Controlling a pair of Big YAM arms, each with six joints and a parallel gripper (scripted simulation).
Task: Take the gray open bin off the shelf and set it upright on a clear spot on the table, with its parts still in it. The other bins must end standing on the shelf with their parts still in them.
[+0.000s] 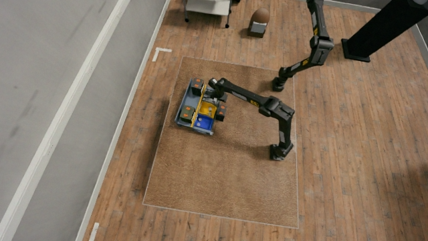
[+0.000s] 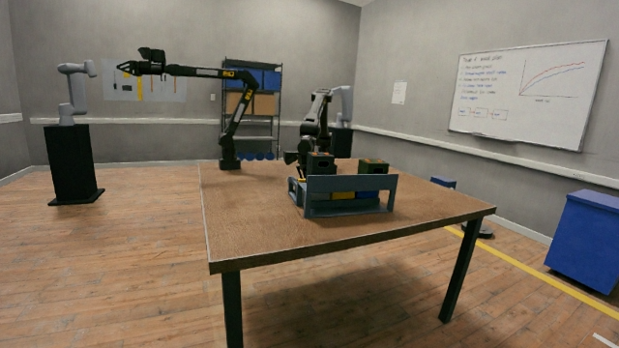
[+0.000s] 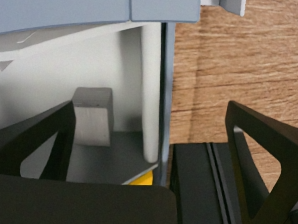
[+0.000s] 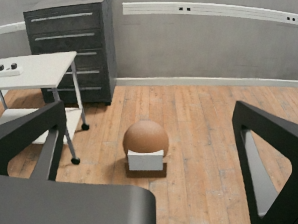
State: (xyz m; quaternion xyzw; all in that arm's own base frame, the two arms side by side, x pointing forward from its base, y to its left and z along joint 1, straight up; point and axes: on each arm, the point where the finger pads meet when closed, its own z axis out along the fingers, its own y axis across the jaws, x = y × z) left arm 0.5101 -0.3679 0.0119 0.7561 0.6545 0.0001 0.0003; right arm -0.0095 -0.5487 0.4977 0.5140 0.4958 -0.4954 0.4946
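Now: the gray open bin 8 cm ahead of my left hand, 1 cm to the right of it and 1 cm below it. The rest, counted from my left hand: blue-gray shelf: 12 cm ahead, 10 cm to the left, 1 cm above; yellow bin: 10 cm ahead, 10 cm to the left, 1 cm below; blue bin: 11 cm ahead, 21 cm to the left, 1 cm below.
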